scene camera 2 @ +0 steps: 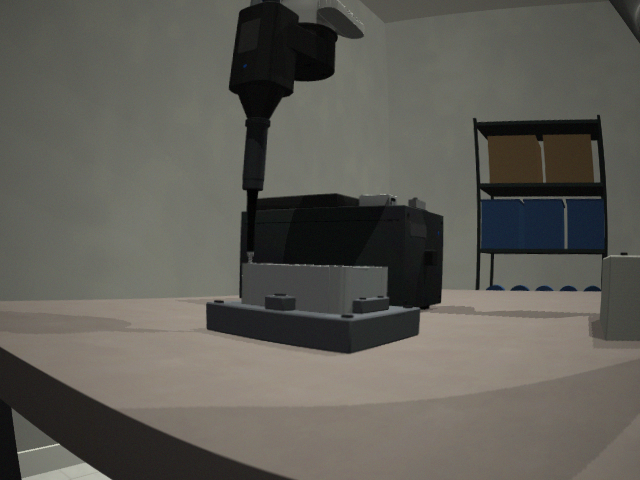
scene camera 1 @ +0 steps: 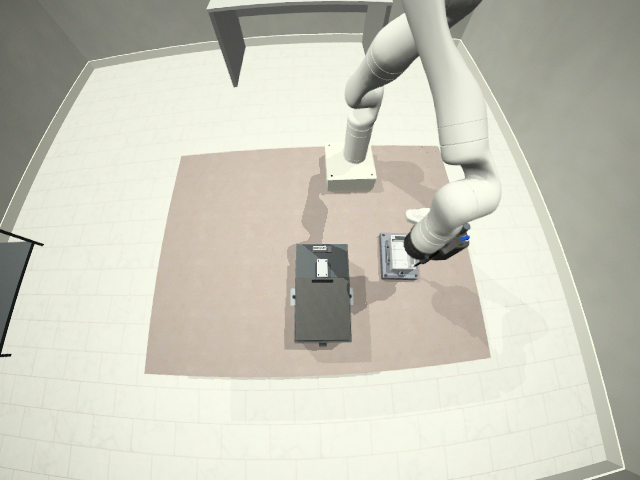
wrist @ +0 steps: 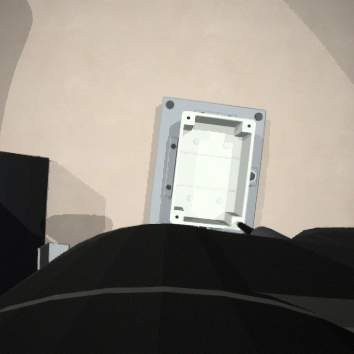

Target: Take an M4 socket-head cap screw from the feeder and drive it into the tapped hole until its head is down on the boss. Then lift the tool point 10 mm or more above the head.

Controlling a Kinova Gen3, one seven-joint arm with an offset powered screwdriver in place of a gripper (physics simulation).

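The screwdriver point(scene camera 1: 415, 265) point(scene camera 2: 250, 252) point(wrist: 240, 226) stands upright, its bit tip over a corner of the open white housing point(scene camera 1: 401, 251) point(scene camera 2: 289, 284) point(wrist: 207, 167). A small silver screw point(scene camera 2: 250, 257) shows at the bit tip in scene camera 2. Its head is against the bit and stands above the housing's top edge; how far its shank is in the hole cannot be told. In the wrist view the bit covers that corner boss and its hole. The dark feeder point(scene camera 1: 323, 310) point(scene camera 2: 338, 237) point(wrist: 22, 200) stands apart from the housing.
The housing sits on a grey fixture plate point(scene camera 1: 385, 273) point(scene camera 2: 279, 330) point(wrist: 157, 200) with clamps and dark bolts. The arm's pale base block point(scene camera 1: 351, 183) point(scene camera 2: 620, 299) stands on the table point(scene camera 1: 222, 258). A shelf rack point(scene camera 2: 540, 187) with boxes stands behind.
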